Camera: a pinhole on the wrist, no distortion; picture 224 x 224 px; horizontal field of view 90.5 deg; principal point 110.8 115.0 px. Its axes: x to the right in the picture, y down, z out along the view. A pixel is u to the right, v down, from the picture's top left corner.
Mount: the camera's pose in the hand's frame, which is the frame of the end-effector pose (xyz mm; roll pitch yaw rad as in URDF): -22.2 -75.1 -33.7 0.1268 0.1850 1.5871
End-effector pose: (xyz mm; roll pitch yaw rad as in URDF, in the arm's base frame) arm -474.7 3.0 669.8 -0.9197 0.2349 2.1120
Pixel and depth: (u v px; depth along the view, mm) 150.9 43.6 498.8
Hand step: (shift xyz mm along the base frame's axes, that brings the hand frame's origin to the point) -545.5 95.8 -7.1
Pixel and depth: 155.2 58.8 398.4
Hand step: -404.2 28.1 6.0
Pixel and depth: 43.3 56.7 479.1
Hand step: -373.2 240.5 413.4
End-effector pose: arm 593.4 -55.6 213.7 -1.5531 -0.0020 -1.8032
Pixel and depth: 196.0 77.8 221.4
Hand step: 122.6 -107.4 -129.5
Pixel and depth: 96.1 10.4 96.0
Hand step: 30.1 -88.8 71.6
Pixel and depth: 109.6 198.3 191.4
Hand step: 198.3 98.1 43.5
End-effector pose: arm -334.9 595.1 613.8 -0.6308 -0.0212 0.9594
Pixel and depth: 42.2 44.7 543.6
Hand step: 171.9 342.4 605.6
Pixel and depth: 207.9 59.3 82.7
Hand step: -5.1 37.4 17.1
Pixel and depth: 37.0 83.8 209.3
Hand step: 57.5 31.5 256.1
